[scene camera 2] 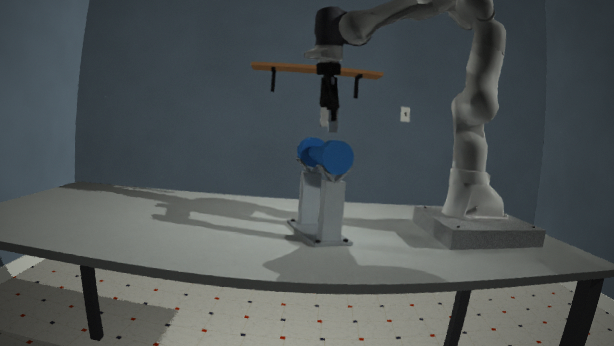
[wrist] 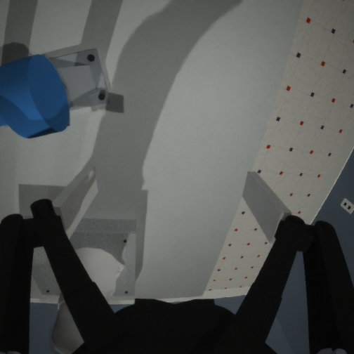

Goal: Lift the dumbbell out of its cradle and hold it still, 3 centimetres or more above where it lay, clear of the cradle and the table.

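Observation:
A blue dumbbell (scene camera 2: 337,157) (wrist: 35,95) lies across the two V-shaped holders of a grey cradle (scene camera 2: 332,210) (wrist: 82,82), whose two posts stand on a base plate on the table. In the wrist view the dumbbell is at the upper left, cut off by the left edge, and part of the cradle's base shows beside it. My gripper (scene camera 2: 329,125) (wrist: 171,181) is open and empty, pointing down. In the scene view its fingertips appear a little above the dumbbell; in the wrist view the dumbbell is outside the space between the fingers, up and to the left.
The grey table (scene camera 2: 200,255) (wrist: 200,150) carries the cradle and the robot's grey base block (scene camera 2: 495,239) (wrist: 131,260) at the right in the scene view. A wooden shelf (scene camera 2: 285,67) on black brackets is on the wall behind the gripper. A wall outlet (scene camera 2: 405,114) (wrist: 347,205) is beyond the table.

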